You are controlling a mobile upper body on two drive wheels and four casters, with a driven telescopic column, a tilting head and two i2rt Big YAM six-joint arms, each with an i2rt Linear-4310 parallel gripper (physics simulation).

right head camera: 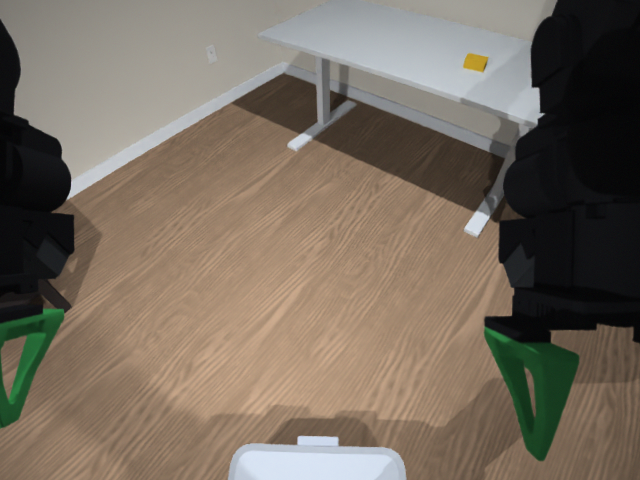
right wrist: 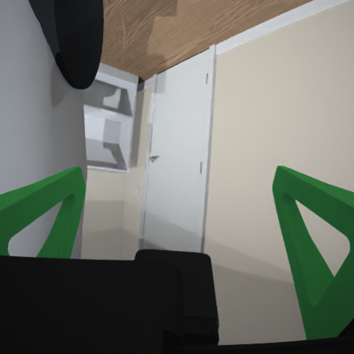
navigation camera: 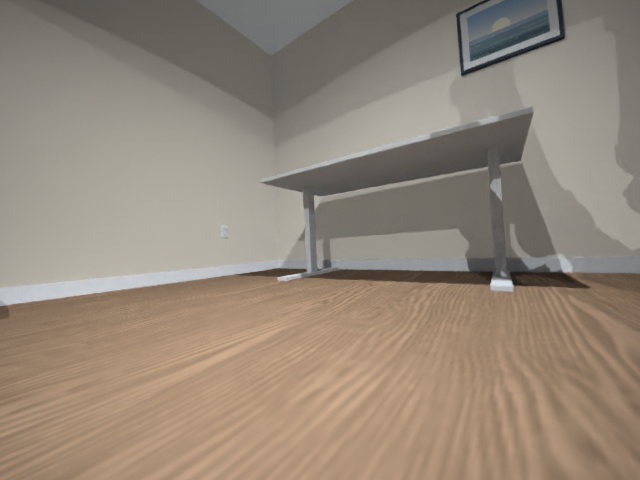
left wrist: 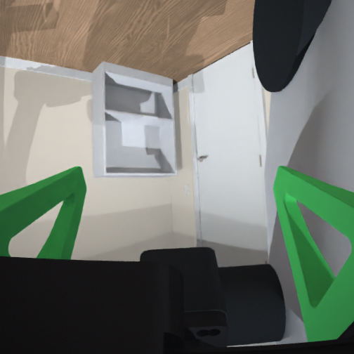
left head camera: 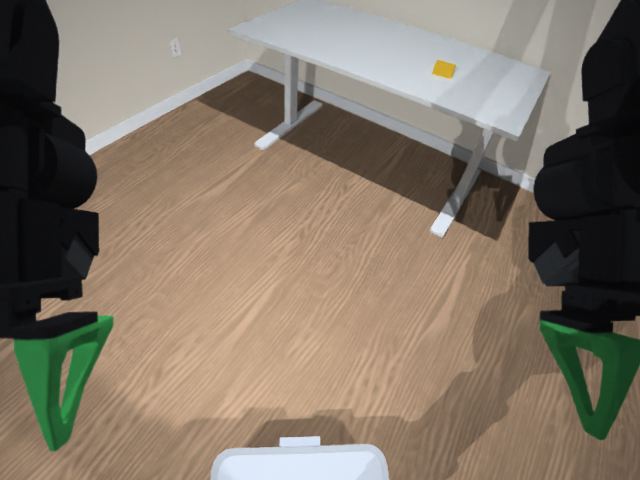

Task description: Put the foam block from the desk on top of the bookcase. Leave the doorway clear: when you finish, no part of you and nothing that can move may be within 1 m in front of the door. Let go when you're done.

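Places are measured from the left arm's base along level axes (x back, y left, z down), in metres.
Where they show: right gripper, fingertip midpoint: (right head camera: 605,451).
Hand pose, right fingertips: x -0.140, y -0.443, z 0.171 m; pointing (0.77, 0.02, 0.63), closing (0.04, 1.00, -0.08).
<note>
After its pixels a point has its place.
A yellow foam block (left head camera: 444,69) {z 0.655, x -1.741, y -0.890 m} (right head camera: 475,62) {z 0.655, x -1.742, y -0.889 m} lies on the white desk (left head camera: 351,36) {z 0.690, x -2.150, y -0.503 m} (right head camera: 382,38) {z 0.690, x -2.088, y -0.508 m} (navigation camera: 403,155) {z 0.715, x -1.716, y -0.726 m}, toward the desk's right end in both head views. A low white bookcase (left wrist: 99,130) (right wrist: 109,111) with open compartments stands against the wall in the wrist views. Beside it is a white door (left wrist: 227,150) (right wrist: 180,150) with a handle, shut. My left gripper (left wrist: 179,176) is open and empty, at the left of the left head view, away from the desk. My right gripper (right wrist: 178,176) is open and empty, at the right of both head views, away from the block.
The desk stands along a wall near a room corner, on legs with long feet (left head camera: 442,224) (right head camera: 475,224) (navigation camera: 501,284). A wall outlet (left head camera: 175,47) {z 1.006, x -2.682, y 0.596 m} (right head camera: 211,54) {z 1.008, x -2.680, y 0.597 m} (navigation camera: 223,231) {z 1.011, x -2.671, y 0.599 m} is on the adjoining wall. A framed picture (navigation camera: 509,31) {z -0.128, x -1.896, y -1.531 m} hangs above the desk. My white base (left head camera: 299,465) {z 1.150, x -0.267, y -0.222 m} (right head camera: 317,465) {z 1.150, x -0.265, y -0.227 m} shows at the bottom.
</note>
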